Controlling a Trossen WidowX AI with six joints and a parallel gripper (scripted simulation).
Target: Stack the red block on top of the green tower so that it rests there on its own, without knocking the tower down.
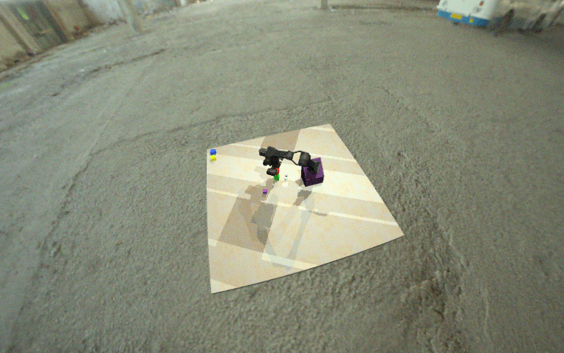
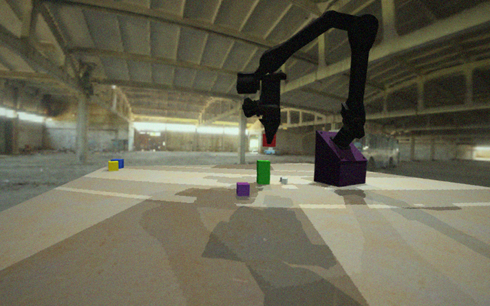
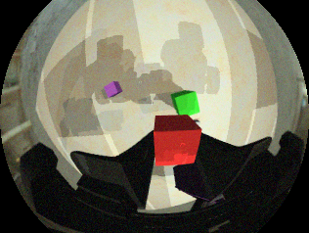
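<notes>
Now: gripper tip 110 mm above the green block, 40 mm to the left of it and 10 mm past it. From my gripper tip the other things lie so: yellow cube: 480 mm to the right, 460 mm ahead, 110 mm below; then red block: 10 mm above; then small purple cube: 120 mm ahead, 110 mm below, 60 mm to the left.
</notes>
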